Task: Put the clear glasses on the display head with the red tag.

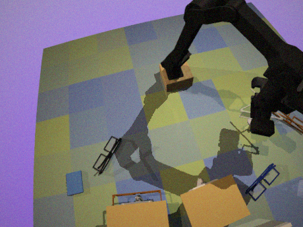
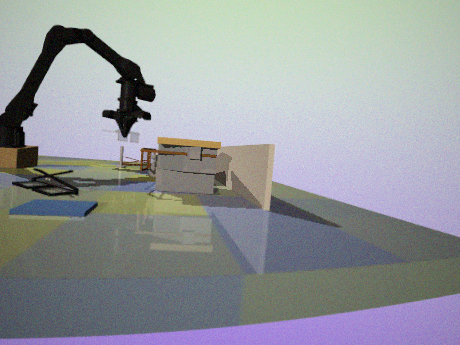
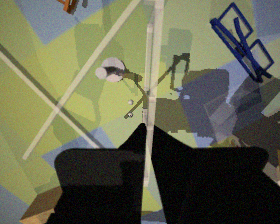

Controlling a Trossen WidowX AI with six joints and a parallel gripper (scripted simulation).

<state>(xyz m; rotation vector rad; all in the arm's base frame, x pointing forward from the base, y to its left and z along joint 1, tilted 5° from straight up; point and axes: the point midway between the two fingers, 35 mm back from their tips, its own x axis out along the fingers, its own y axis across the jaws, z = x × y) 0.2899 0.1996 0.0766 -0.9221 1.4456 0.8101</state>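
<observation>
My gripper tip is now 9 cm above the grey peg, 6 cm to the right of it and 2 cm past it. Round my gripper tip: flat blue block (66 cm to the right, 12 cm below, 6 cm ahead).
</observation>
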